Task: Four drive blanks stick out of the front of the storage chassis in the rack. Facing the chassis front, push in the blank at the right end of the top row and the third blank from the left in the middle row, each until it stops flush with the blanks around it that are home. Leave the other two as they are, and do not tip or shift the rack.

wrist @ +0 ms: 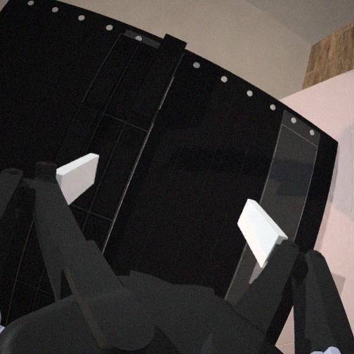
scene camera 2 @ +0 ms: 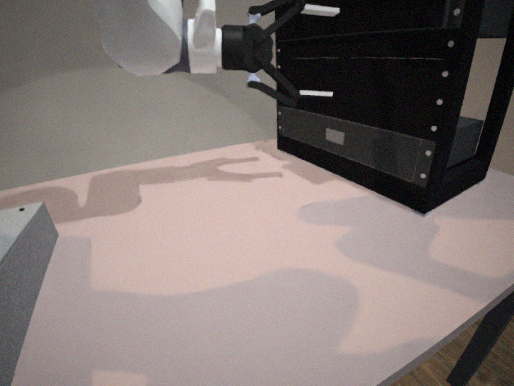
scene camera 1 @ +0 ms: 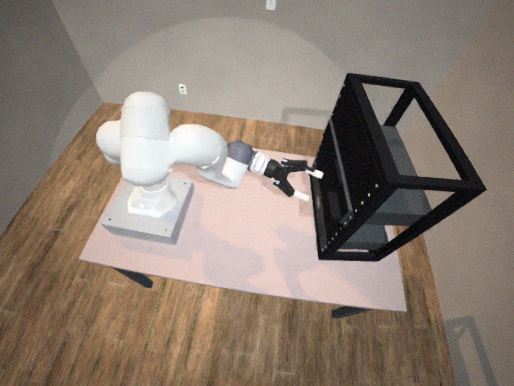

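My gripper [scene camera 1: 308, 185] [scene camera 2: 320, 52] [wrist: 171, 191] is open and empty, its white fingertips spread wide in front of the rack [scene camera 1: 375, 132] [scene camera 2: 452, 100] [wrist: 215, 70]. The storage chassis [wrist: 150, 42] shows in the wrist view as a dark band of rectangular drive blanks running from the upper middle to the lower left. One dark blank [wrist: 162, 75] at the band's upper end appears to stand out from the front. The left fingertip in the wrist view overlaps the band; the right one overlaps the black front below the chassis. Dark surfaces and the finger hide the other blanks' depth.
A grey panel [scene camera 2: 370, 145] [wrist: 295, 165] lies low on the rack front. The rack stands upright on the pink table [scene camera 1: 225, 260] [scene camera 2: 200, 240]. The robot's grey base block [scene camera 1: 145, 231] [scene camera 2: 30, 270] is at the table's other end.
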